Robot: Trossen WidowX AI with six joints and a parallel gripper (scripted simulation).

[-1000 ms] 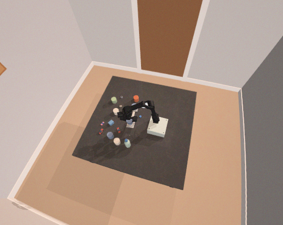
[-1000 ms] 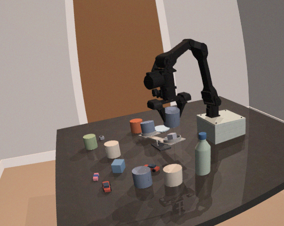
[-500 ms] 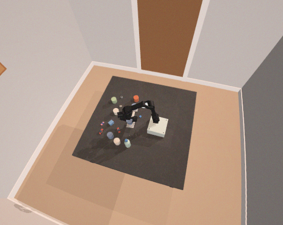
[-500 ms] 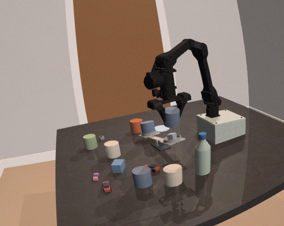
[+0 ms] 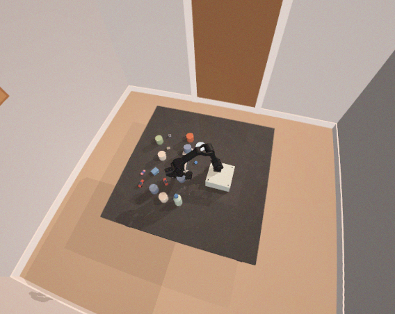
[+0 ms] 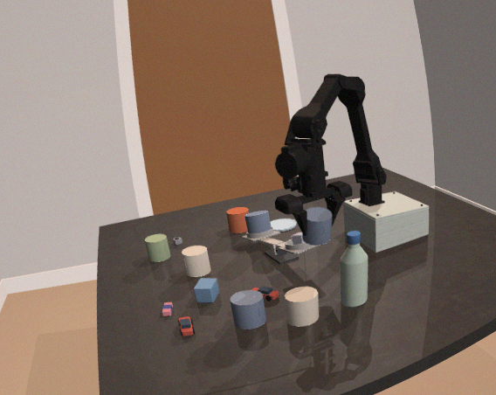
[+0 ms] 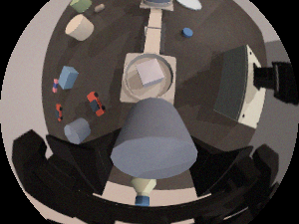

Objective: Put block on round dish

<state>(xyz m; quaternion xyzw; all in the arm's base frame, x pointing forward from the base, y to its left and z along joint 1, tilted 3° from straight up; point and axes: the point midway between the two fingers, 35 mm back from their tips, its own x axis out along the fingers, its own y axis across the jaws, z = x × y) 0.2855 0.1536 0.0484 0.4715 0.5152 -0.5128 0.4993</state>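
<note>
Now: gripper tip 9 cm past the round dish, 42 cm to the left of it and 12 cm above it. Round my gripper tip: blue cube 27 cm ahead, 8 cm to the right, 11 cm below; tall bottle 16 cm to the left, 2 cm below; small balance 2 cm ahead, 20 cm to the right, 9 cm below.
</note>
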